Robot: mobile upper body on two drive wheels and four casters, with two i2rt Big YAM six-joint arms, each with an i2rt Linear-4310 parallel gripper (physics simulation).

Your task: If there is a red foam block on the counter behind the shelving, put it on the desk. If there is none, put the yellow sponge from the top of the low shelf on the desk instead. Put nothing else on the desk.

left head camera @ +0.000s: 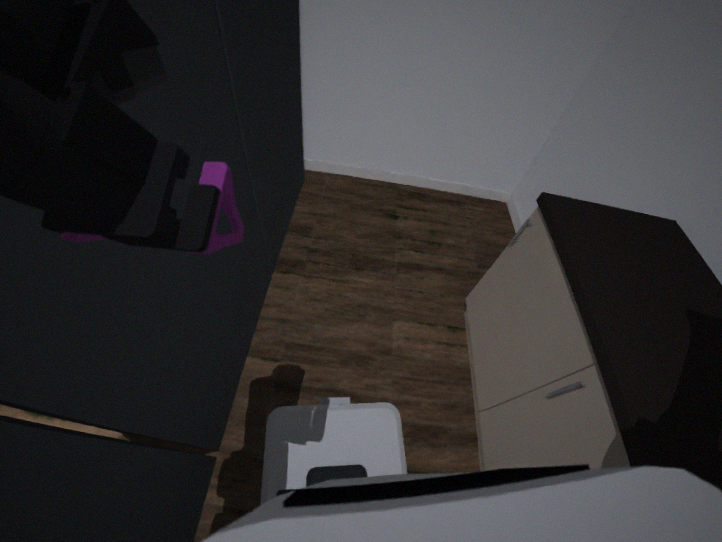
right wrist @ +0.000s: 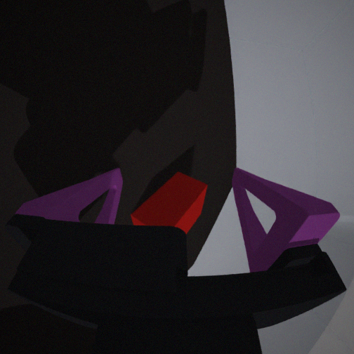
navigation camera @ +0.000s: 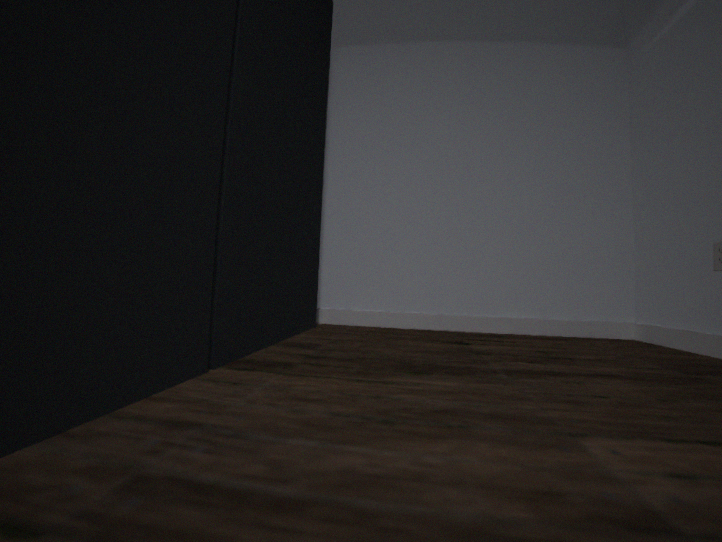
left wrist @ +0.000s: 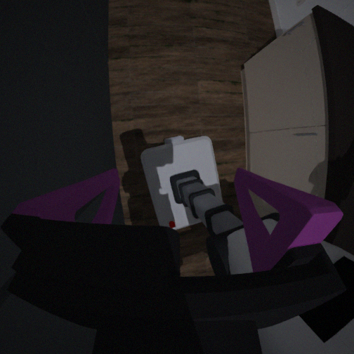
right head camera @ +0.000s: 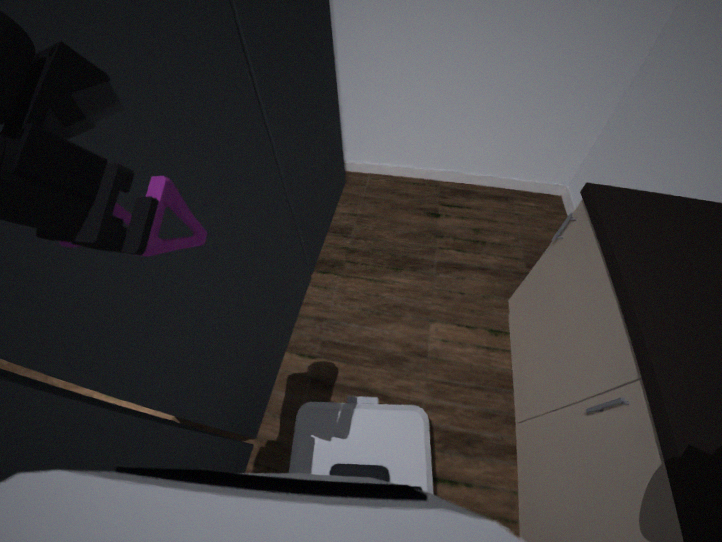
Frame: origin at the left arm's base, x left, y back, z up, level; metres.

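Seen in the pictures: left gripper, fingertip midpoint: [left head camera: 198, 231] [right head camera: 173, 236].
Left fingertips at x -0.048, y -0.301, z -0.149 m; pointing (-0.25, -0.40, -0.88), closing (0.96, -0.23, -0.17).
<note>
A point is followed by its place in that frame.
A red foam block [right wrist: 172, 202] lies on the dark counter top [right wrist: 210, 135] in the right wrist view, close to the counter's edge. My right gripper [right wrist: 176, 174] is open, and the block shows between its two purple fingers, below them in depth; its near end is hidden by the gripper body. I cannot tell whether the fingers reach down to it. The counter [left head camera: 618, 280] @(x -1.027, y -0.481, z -0.500 m) [right head camera: 670, 262] @(x -1.046, y -0.543, z -0.500 m) also shows at the right in the head views. My left gripper [left wrist: 176, 174] is open and empty, held beside the dark panel. The desk and the yellow sponge do not show.
A tall dark panel [left head camera: 145, 326] @(x 0.237, y -0.392, z -0.576 m) [right head camera: 174, 326] @(x 0.240, y -0.374, z -0.574 m) [left wrist: 50, 100] [navigation camera: 116, 204] @(x 0.170, y -0.814, z -1.070 m) stands along the left. The counter's beige cabinet doors [left head camera: 527, 315] @(x -0.911, y -0.515, z -0.784 m) [right head camera: 571, 326] @(x -0.907, y -0.491, z -0.781 m) [left wrist: 285, 95] stand at the right. Wood floor [left head camera: 361, 280] @(x -0.412, y -1.072, z -1.410 m) [navigation camera: 408, 408] @(x -0.332, y -0.910, z -1.410 m) runs between them to a white wall [left head camera: 419, 87] @(x -0.760, y -2.045, z -0.656 m) [navigation camera: 466, 175] @(x -0.834, y -2.034, z -0.524 m). My white base [left head camera: 367, 431] @(x -0.346, y -0.214, z -1.150 m) [left wrist: 200, 150] stands between panel and cabinet.
</note>
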